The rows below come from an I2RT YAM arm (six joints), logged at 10 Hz.
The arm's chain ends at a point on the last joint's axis. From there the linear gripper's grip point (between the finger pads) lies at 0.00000 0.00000 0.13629 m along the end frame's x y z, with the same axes.
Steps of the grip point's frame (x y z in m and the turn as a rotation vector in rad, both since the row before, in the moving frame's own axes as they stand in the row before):
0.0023, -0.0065, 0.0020, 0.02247, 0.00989, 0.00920
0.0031, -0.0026, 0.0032, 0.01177, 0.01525, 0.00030
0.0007, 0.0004, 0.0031, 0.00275, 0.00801, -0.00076
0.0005, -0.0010, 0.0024, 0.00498, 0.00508, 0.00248
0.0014, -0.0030, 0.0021, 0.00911, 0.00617, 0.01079
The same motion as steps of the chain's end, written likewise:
0.0009, -0.0034, 0.0020, 0.02247, 0.00989, 0.00920
0.0010, -0.0010, 0.0032, 0.01177, 0.01525, 0.00030
-0.0004, 0.0008, 0.0031, 0.00275, 0.00801, -0.00076
-0.0002, -0.0003, 0.0024, 0.00498, 0.00508, 0.00248
0.0006, -0.0018, 0.0021, 0.00911, 0.00617, 0.01079

